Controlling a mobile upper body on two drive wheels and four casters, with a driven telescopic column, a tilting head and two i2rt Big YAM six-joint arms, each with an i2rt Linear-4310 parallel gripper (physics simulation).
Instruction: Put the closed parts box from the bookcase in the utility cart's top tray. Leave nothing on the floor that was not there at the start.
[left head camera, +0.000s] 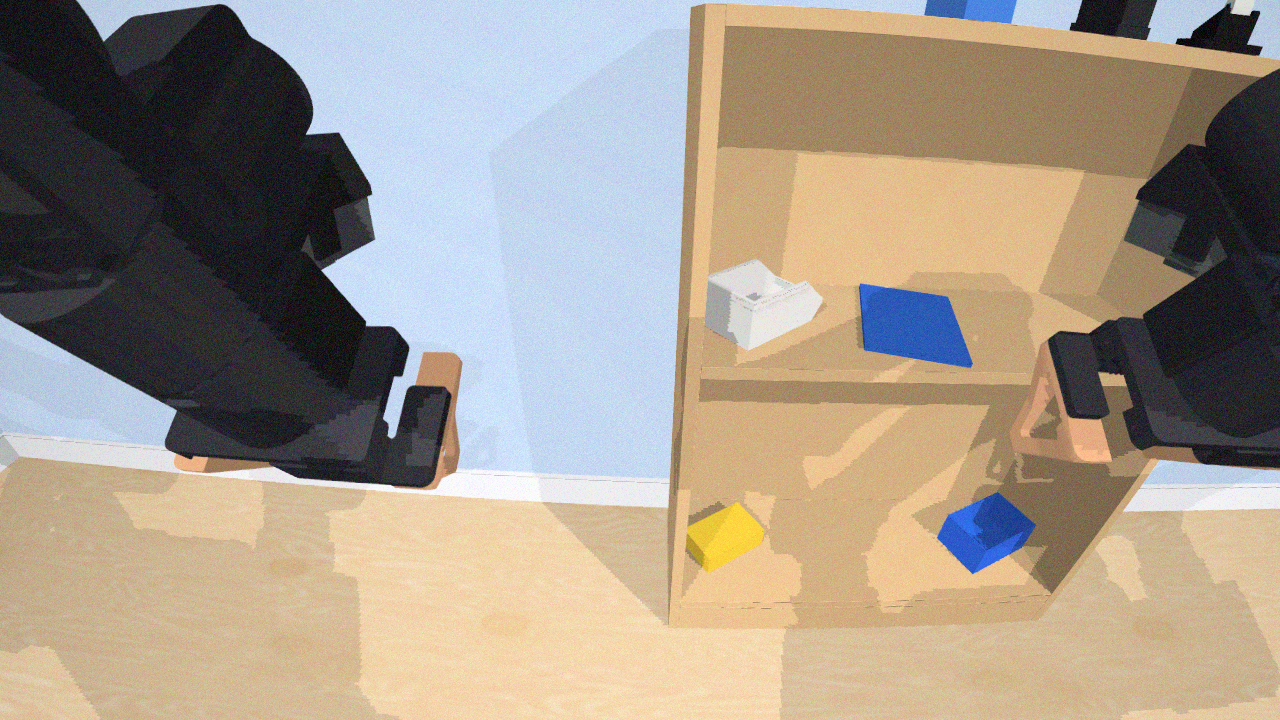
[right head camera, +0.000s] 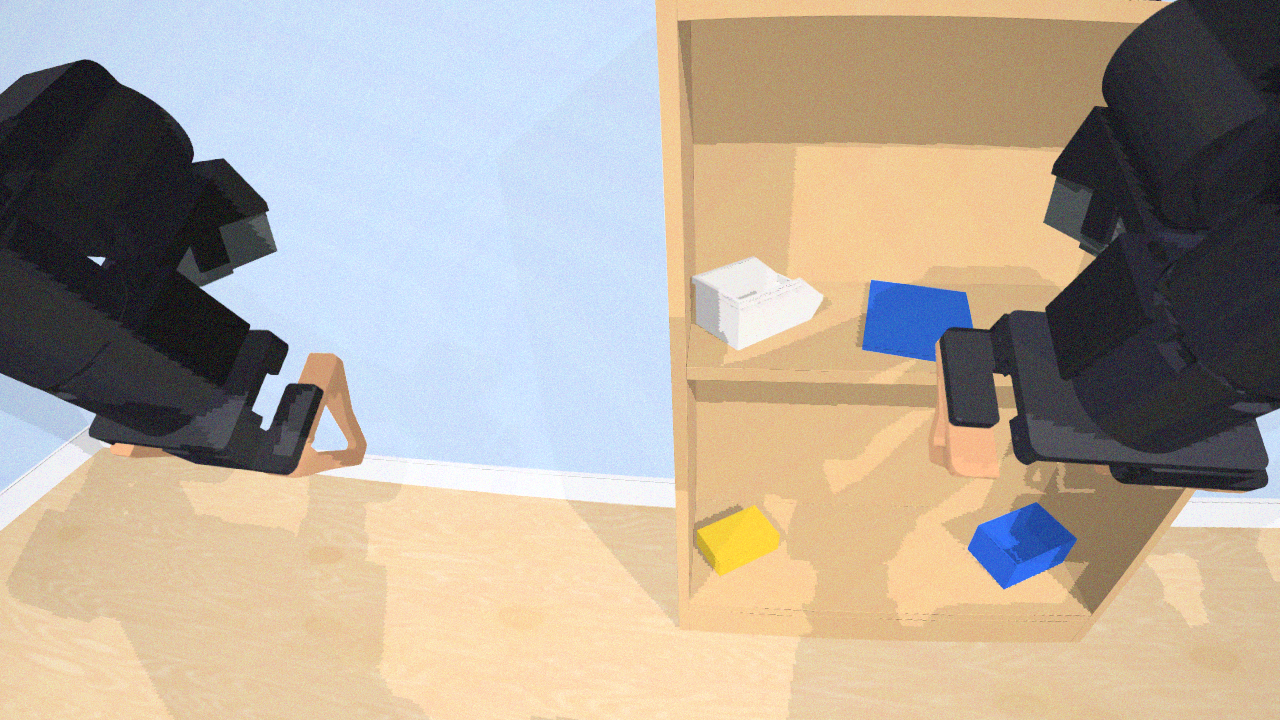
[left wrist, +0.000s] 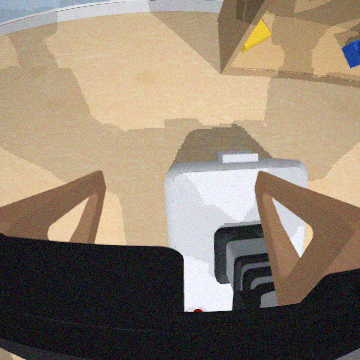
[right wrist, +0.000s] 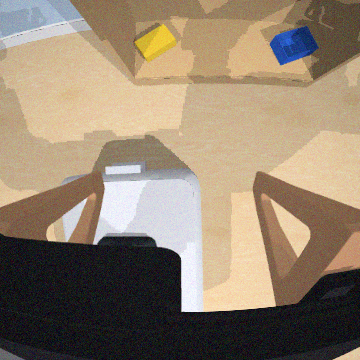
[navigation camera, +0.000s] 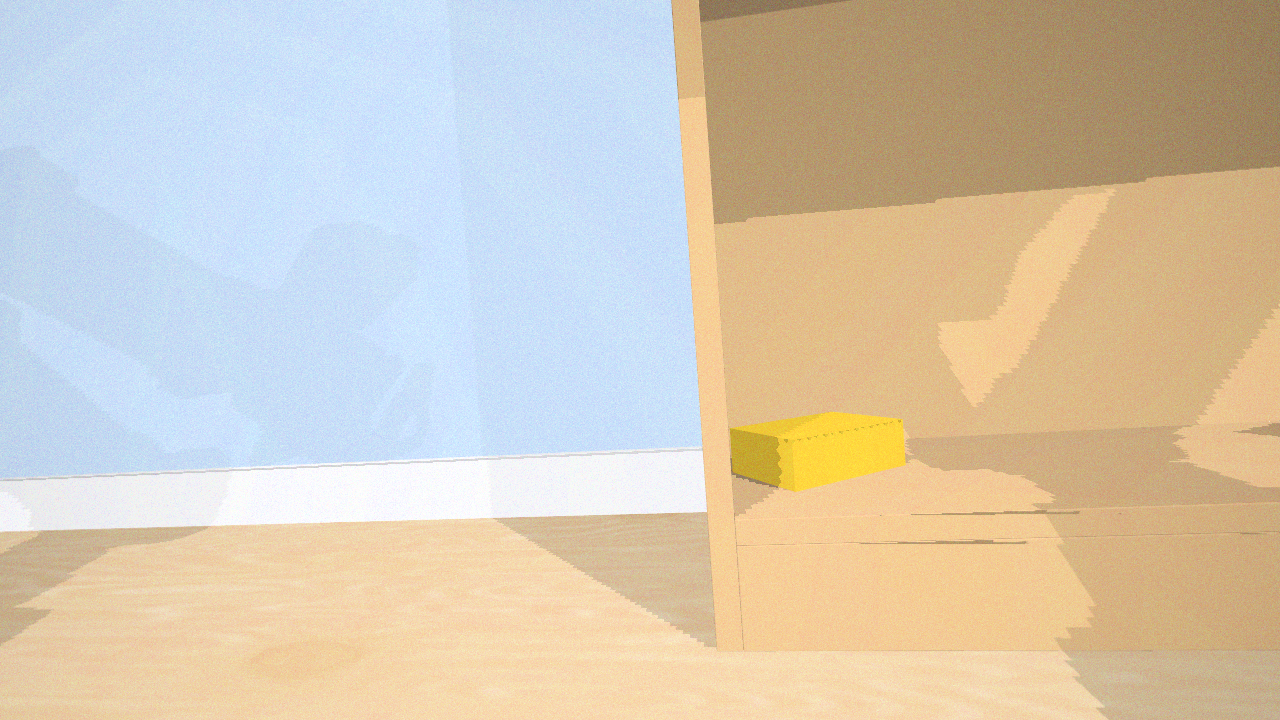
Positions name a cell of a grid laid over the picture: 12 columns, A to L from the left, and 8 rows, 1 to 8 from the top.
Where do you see a yellow box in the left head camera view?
At G7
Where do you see a wooden bookcase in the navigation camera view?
J3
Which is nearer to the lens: the white box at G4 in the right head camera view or the yellow box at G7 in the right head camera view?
The white box.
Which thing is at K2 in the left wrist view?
A wooden bookcase.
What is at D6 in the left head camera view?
My left gripper.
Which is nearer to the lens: the flat blue slab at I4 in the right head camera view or the yellow box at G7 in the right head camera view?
The flat blue slab.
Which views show my right gripper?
The left head camera view, the right head camera view and the right wrist view only.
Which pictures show the white box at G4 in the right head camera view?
The left head camera view and the right head camera view only.
